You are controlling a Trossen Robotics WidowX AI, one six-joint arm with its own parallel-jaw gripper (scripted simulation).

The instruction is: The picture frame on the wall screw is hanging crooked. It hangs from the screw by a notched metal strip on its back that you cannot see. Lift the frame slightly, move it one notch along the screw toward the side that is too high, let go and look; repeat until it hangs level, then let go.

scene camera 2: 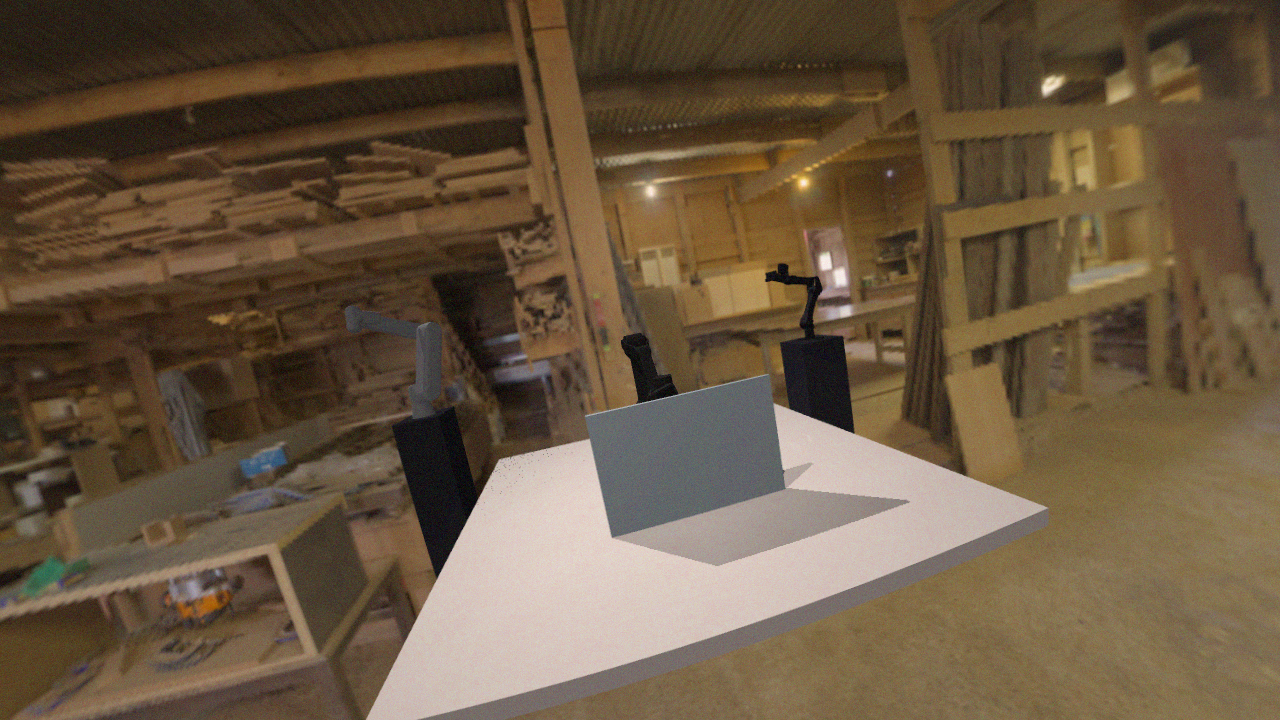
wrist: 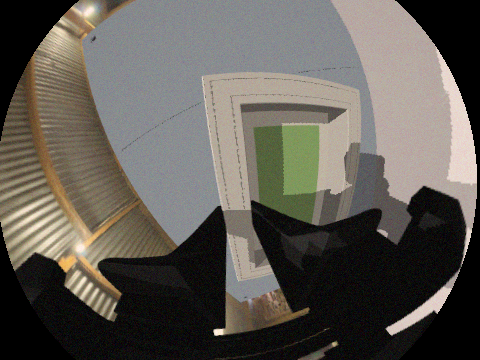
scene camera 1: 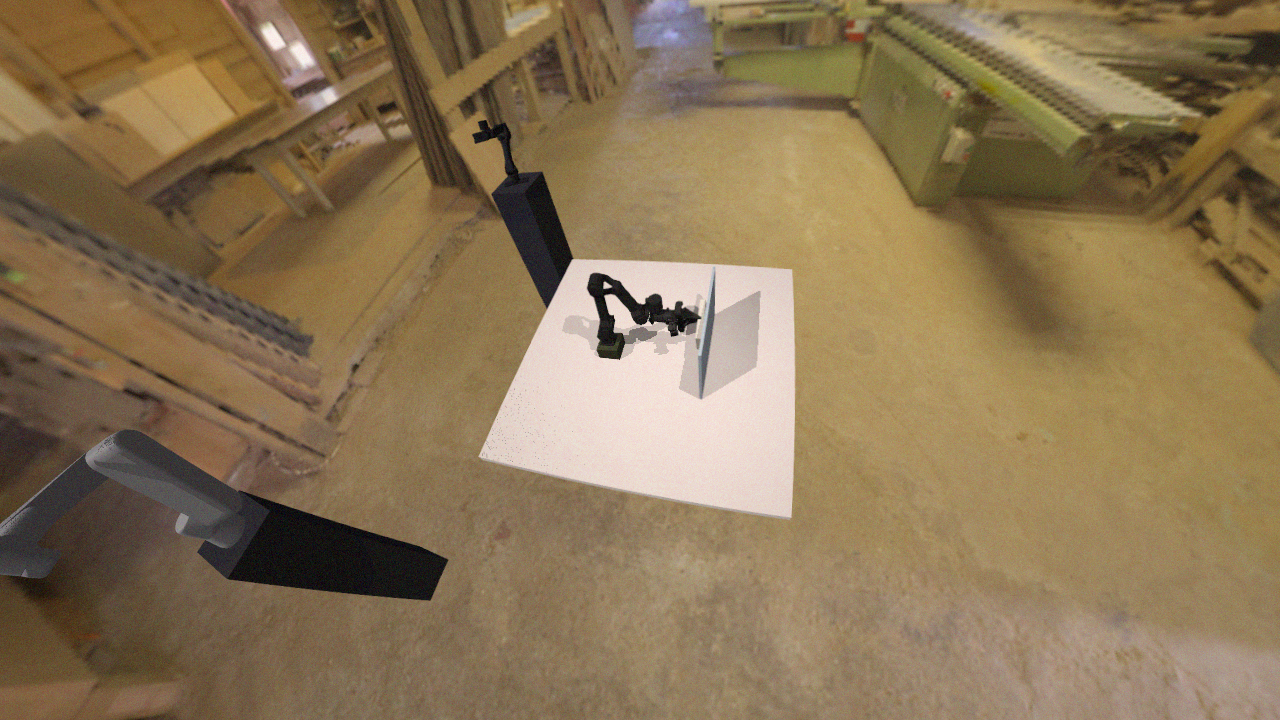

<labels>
same spot on wall panel: [scene camera 1: 703, 357] = [scene camera 2: 609, 441]
</labels>
